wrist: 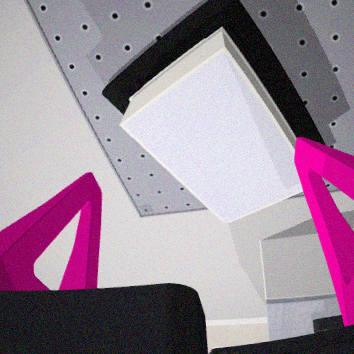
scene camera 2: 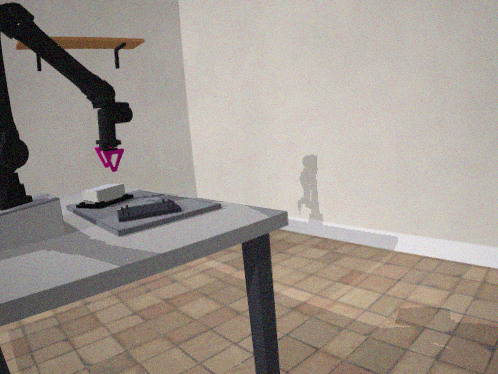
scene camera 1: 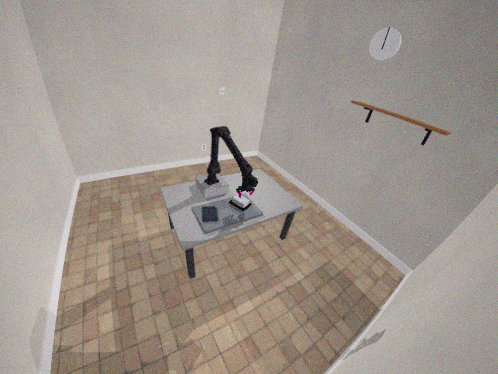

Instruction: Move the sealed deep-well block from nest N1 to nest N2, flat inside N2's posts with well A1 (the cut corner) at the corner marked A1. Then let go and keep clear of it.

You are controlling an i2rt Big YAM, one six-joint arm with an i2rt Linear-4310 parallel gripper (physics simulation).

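The sealed deep-well block, white with a flat pale top, sits in the black nest N1. I cannot tell its cut corner. The dark nest N2, with small posts, is empty on the same board; it does not show in the wrist view. My gripper has magenta fingers, open and empty, pointing down above the block. In the wrist view the block's long sides run diagonally between the fingers, and the right fingertip overlaps its right edge in the picture.
The grey perforated board carries both nests on the grey table. The arm's box-shaped pedestal stands behind the board. A wooden shelf is on the wall.
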